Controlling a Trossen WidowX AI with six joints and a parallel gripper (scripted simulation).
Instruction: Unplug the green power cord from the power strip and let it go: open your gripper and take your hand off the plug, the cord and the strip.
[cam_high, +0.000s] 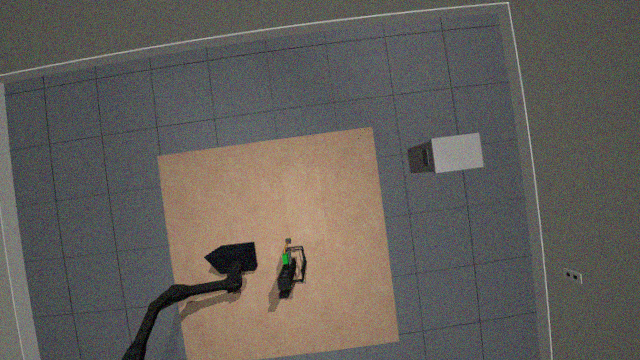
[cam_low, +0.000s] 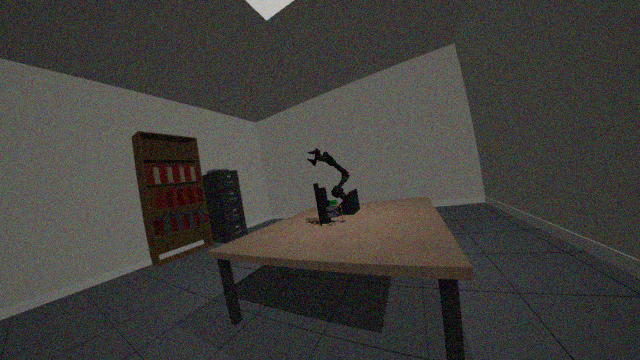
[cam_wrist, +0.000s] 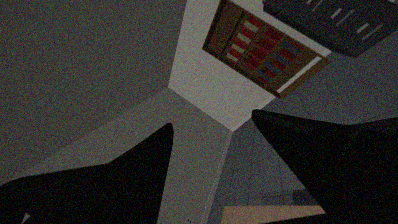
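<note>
The green plug lies 470 mm ahead of my gripper tip, 350 mm to the left of it and 450 mm below it. Also, from my gripper tip: black power strip (460 mm ahead, 280 mm to the left, 470 mm below).
</note>
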